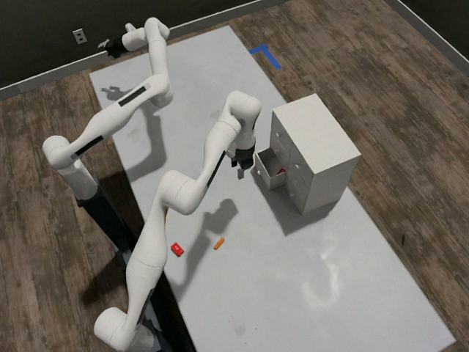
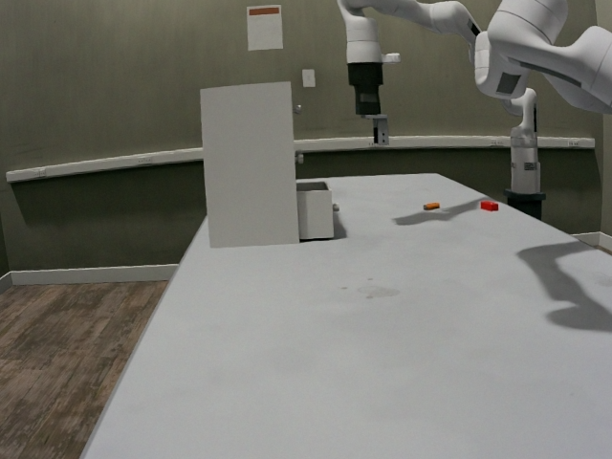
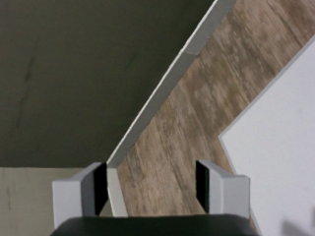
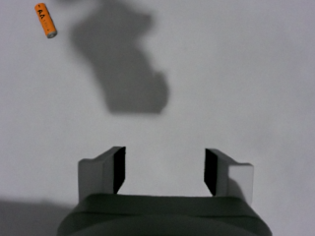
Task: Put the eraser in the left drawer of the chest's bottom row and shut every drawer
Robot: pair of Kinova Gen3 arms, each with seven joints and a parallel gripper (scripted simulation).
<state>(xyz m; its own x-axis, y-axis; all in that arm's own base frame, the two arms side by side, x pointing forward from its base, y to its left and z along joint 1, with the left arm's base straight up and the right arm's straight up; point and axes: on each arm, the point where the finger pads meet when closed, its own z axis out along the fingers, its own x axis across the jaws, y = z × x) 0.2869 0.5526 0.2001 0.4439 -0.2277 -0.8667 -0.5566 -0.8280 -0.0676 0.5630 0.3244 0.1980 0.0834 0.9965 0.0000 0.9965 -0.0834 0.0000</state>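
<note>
Right now my right hand is 21 cm short of the eraser and 18 cm above it. From my right hand the other things lie so: orange battery: 16 cm behind, 15 cm to the right, 19 cm below.
</note>
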